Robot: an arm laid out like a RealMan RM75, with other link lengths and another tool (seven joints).
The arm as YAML. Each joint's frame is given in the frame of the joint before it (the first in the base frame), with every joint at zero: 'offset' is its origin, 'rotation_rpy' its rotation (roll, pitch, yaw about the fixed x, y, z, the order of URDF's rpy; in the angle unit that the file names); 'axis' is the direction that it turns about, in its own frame. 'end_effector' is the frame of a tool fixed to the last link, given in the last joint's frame.
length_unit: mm
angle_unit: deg
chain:
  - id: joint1
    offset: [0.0, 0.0, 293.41]
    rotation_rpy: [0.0, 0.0, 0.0]
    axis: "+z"
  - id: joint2
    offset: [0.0, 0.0, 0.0]
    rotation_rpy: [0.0, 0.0, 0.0]
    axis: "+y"
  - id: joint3
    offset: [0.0, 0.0, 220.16]
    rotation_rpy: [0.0, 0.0, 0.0]
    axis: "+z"
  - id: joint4
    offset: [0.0, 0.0, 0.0]
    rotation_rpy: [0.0, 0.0, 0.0]
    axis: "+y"
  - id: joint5
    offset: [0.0, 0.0, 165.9]
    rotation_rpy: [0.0, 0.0, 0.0]
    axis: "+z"
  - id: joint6
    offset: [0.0, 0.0, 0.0]
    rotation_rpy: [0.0, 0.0, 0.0]
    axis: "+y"
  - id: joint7
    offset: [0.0, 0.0, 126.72]
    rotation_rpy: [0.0, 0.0, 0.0]
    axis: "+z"
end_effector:
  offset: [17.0, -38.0, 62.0]
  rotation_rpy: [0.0, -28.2, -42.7]
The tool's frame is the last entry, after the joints.
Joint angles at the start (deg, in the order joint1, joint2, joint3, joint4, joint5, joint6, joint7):
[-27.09, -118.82, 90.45, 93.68, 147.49, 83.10, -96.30]
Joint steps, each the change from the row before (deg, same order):
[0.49, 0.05, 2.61, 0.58, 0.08, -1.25, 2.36]
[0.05, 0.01, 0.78, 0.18, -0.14, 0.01, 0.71]
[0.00, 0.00, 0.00, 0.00, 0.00, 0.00, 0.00]
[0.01, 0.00, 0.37, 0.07, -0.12, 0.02, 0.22]
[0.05, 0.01, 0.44, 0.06, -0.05, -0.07, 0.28]
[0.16, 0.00, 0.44, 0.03, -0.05, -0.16, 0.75]
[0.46, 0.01, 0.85, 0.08, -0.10, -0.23, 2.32]
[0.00, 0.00, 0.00, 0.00, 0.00, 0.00, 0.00]
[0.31, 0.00, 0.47, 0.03, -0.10, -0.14, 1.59]
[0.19, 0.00, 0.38, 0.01, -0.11, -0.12, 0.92]
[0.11, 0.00, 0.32, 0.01, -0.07, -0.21, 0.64]
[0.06, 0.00, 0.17, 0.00, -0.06, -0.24, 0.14]
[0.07, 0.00, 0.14, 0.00, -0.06, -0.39, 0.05]
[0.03, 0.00, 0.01, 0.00, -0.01, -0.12, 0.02]
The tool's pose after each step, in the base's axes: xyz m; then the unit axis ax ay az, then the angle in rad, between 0 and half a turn. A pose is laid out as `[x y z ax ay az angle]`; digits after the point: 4 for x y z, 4 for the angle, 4 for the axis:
[-0.1148 0.3206 0.0190 -0.9092 -0.1552 0.3864 2.7933]
[-0.1131 0.3178 0.0161 -0.9101 -0.1429 0.3889 2.7984]
[-0.1131 0.3178 0.0161 -0.9101 -0.1429 0.3889 2.7984]
[-0.1123 0.3164 0.0147 -0.9106 -0.1381 0.3896 2.8019]
[-0.1116 0.3150 0.0132 -0.9109 -0.1325 0.3907 2.8042]
[-0.1113 0.3133 0.0115 -0.9114 -0.1240 0.3924 2.8059]
[-0.1114 0.3090 0.0080 -0.9120 -0.1009 0.3976 2.8097]
[-0.1114 0.3090 0.0080 -0.9120 -0.1009 0.3976 2.8097]
[-0.1116 0.3063 0.0059 -0.9122 -0.0860 0.4005 2.8124]
[-0.1116 0.3043 0.0042 -0.9124 -0.0767 0.4020 2.8151]
[-0.1111 0.3031 0.0030 -0.9128 -0.0696 0.4024 2.8155]
[-0.1106 0.3029 0.0025 -0.9133 -0.0675 0.4016 2.8144]
[-0.1099 0.3031 0.0023 -0.9141 -0.0665 0.3999 2.8111]
[-0.1097 0.3033 0.0023 -0.9144 -0.0665 0.3994 2.8098]

